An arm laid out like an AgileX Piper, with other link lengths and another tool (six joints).
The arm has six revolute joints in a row. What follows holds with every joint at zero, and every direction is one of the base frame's.
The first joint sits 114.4 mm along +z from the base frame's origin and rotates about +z.
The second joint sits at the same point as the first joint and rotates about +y.
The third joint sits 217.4 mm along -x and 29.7 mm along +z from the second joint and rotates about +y.
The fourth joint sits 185.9 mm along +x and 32.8 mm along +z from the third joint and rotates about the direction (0.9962, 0, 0.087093).
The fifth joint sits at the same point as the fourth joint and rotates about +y.
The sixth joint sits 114.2 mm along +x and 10 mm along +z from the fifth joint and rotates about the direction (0.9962, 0, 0.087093).
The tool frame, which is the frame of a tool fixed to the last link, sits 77.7 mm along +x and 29 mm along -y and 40.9 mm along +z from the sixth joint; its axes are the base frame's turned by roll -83.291, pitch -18.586 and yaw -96.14 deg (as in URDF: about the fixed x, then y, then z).
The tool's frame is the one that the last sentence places.
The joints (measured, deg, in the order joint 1, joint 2, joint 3, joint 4, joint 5, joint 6), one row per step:
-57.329, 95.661, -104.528, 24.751, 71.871, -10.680
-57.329, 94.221, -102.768, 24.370, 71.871, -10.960
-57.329, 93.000, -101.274, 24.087, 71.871, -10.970
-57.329, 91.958, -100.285, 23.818, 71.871, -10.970
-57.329, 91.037, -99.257, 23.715, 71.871, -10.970
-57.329, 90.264, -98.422, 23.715, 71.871, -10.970
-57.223, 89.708, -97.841, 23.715, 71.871, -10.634
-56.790, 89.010, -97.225, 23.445, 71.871, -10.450
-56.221, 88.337, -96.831, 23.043, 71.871, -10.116
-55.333, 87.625, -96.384, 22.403, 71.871, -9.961
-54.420, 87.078, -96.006, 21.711, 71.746, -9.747
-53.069, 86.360, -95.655, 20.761, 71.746, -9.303
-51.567, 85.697, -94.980, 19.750, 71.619, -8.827
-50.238, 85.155, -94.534, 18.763, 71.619, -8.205
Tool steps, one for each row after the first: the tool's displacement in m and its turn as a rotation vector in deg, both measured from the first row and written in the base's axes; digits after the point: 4 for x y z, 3 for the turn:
-0.0039, 0.0043, -0.0007, -0.100, 0.544, 0.124
-0.0072, 0.0079, -0.0016, -0.024, 0.925, 0.067
-0.0099, 0.0107, -0.0008, -0.210, 1.117, 0.004
-0.0121, 0.0136, -0.0009, -0.173, 1.259, -0.019
-0.0137, 0.0161, -0.0008, -0.121, 1.293, -0.019
-0.0146, 0.0183, -0.0008, 0.101, 1.234, -0.171
-0.0148, 0.0217, -0.0003, -0.005, 1.371, 0.056
-0.0146, 0.0250, 0.0010, -0.259, 1.472, 0.269
-0.0136, 0.0292, 0.0022, -0.743, 1.804, 0.881
-0.0124, 0.0328, 0.0029, -1.237, 2.135, 1.410
-0.0104, 0.0381, 0.0043, -1.827, 2.564, 2.176
-0.0082, 0.0439, 0.0038, -2.235, 3.157, 3.012
-0.0066, 0.0488, 0.0036, -2.557, 3.704, 3.608

